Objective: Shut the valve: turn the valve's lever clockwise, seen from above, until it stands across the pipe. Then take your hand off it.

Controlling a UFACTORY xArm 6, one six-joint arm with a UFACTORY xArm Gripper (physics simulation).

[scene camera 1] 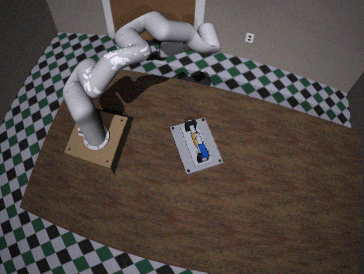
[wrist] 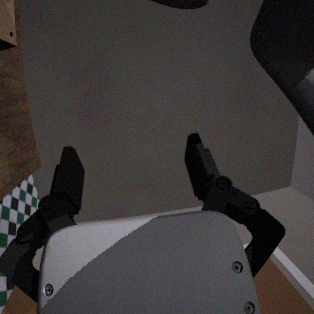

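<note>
The valve is mounted on a light grey plate (scene camera 1: 182, 147) on the table in the scene view. Black pipe ends show at its far end and near end. An orange-yellow part (scene camera 1: 195, 139) lies between them. The valve's blue lever (scene camera 1: 203, 151) points toward the near end and lies roughly along the pipe, not across it. My gripper (wrist: 132, 151) is open, with its two black fingers wide apart and no object between them. It is high and well away from the valve, past the table's far edge in the scene view, partly hidden by the arm. The valve does not show in the wrist view.
The wooden table (scene camera 1: 280, 200) (wrist: 15, 110) carries the arm's square wooden base (scene camera 1: 112, 135) (wrist: 6, 22) at its left, left of the valve plate. The arm reaches over the far edge toward the wall (scene camera 1: 290, 45) (wrist: 115, 90) and the brown door (scene camera 1: 120, 17).
</note>
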